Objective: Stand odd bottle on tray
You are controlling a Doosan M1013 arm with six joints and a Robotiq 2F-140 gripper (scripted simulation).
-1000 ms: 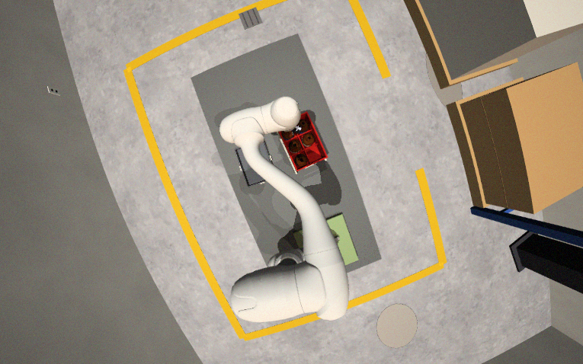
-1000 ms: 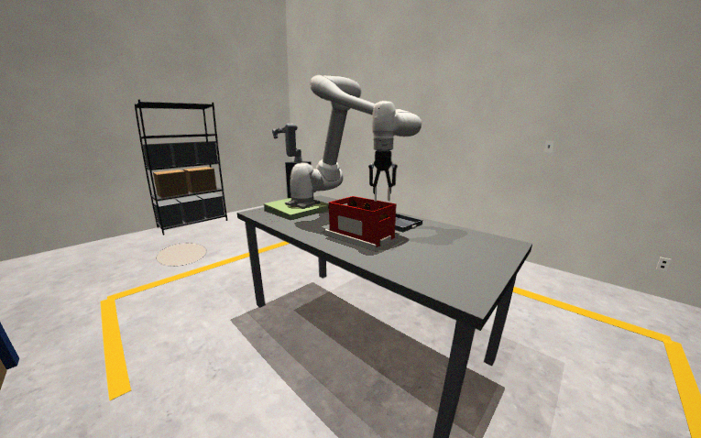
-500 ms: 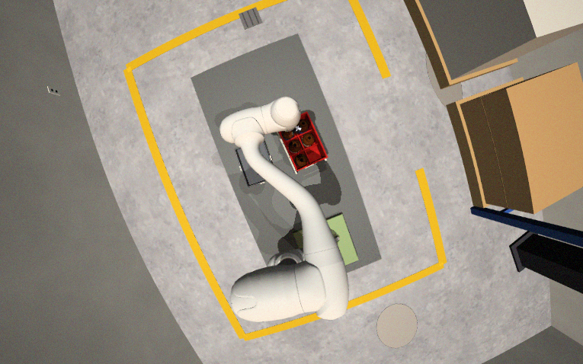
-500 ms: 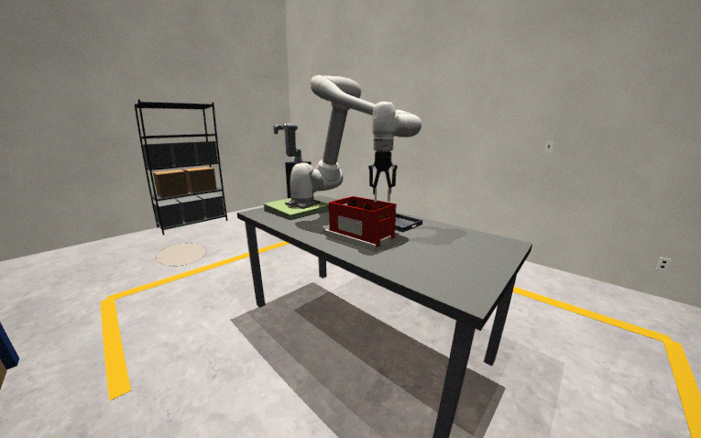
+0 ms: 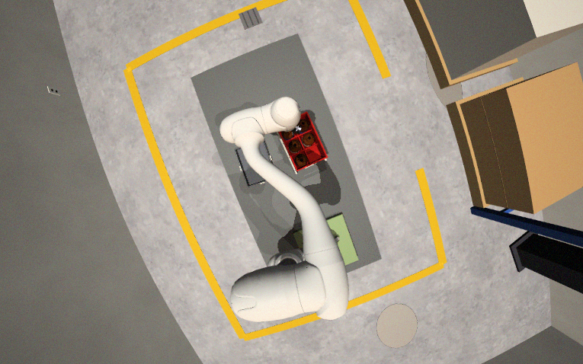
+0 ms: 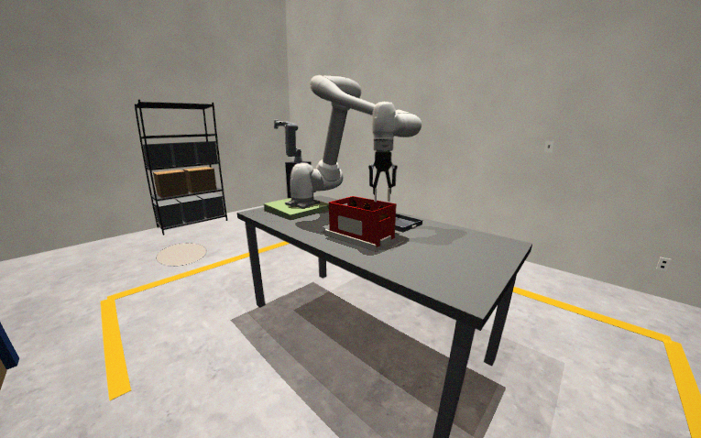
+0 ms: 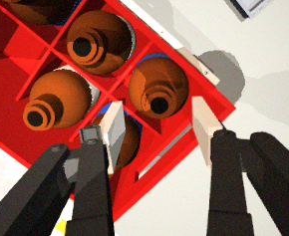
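The red crate is 90 mm behind my hand, 30 mm to the right of it and 130 mm below it. From my hand the other things lie so: dark grey tray: 40 mm behind, 270 mm to the left, 210 mm below.
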